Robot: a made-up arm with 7 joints. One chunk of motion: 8 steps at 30 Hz.
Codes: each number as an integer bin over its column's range. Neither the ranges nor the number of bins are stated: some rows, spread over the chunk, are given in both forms.
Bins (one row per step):
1: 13 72 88 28 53 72 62
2: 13 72 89 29 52 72 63
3: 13 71 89 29 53 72 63
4: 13 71 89 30 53 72 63
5: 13 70 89 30 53 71 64
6: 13 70 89 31 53 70 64
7: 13 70 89 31 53 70 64
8: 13 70 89 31 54 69 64
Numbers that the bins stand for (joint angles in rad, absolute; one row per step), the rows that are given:
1: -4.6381 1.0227 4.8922 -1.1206 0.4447 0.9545 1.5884
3: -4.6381 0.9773 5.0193 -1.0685 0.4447 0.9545 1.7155
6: -4.6381 0.9318 5.0193 -0.9642 0.4447 0.8697 1.8425
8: -4.6381 0.9318 5.0193 -0.9642 0.5718 0.8273 1.8425
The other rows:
2: -4.6381 1.0227 5.0193 -1.0685 0.3177 0.9545 1.7155
4: -4.6381 0.9773 5.0193 -1.0164 0.4447 0.9545 1.7155
5: -4.6381 0.9318 5.0193 -1.0164 0.4447 0.9121 1.8425
7: -4.6381 0.9318 5.0193 -0.9642 0.4447 0.8697 1.8425

